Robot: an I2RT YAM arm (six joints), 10 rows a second.
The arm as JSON. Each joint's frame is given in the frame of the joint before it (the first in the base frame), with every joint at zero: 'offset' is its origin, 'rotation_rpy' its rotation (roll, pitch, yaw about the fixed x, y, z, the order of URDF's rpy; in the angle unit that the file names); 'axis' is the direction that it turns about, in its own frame. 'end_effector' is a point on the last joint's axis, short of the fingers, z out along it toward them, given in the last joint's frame.
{
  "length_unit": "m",
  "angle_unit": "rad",
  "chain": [
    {
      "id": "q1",
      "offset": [
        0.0,
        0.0,
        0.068
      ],
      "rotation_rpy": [
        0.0,
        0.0,
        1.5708
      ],
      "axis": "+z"
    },
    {
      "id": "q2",
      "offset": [
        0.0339,
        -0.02,
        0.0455
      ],
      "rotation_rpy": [
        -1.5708,
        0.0,
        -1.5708
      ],
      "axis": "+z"
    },
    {
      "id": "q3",
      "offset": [
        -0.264,
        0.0,
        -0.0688
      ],
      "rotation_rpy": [
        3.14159,
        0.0,
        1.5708
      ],
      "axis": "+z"
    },
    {
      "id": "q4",
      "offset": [
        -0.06,
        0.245,
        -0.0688
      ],
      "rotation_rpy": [
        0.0,
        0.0,
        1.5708
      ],
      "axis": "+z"
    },
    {
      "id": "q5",
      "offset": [
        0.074,
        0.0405,
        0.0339
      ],
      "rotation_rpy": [
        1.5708,
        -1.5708,
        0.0
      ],
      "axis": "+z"
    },
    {
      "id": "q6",
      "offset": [
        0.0,
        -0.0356,
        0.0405
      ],
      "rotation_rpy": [
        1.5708,
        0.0,
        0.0
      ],
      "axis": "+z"
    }
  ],
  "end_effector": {
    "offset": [
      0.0,
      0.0,
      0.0
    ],
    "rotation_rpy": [
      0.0,
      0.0,
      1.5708
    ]
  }
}
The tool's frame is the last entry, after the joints.
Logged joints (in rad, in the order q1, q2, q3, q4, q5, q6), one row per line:
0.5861 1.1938 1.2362 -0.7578 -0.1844 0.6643
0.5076 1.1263 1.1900 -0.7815 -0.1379 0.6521
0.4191 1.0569 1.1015 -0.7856 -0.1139 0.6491
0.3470 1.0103 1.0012 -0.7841 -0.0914 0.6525
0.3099 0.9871 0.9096 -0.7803 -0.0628 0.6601
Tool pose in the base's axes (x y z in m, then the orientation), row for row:
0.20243 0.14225 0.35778 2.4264 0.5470 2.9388
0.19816 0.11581 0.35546 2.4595 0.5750 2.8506
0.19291 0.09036 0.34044 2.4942 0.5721 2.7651
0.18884 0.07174 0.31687 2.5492 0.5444 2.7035
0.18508 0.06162 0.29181 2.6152 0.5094 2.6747
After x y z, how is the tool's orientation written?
As angles about the fixed x, y, z axes (roll, pitch, yaw), in radians.
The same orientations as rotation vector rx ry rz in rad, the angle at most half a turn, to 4 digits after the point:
-0.0074 2.4244 0.8279
0.0982 2.3971 0.7356
0.2157 2.3926 0.6563
0.3261 2.4177 0.5766
0.4055 2.4596 0.5021

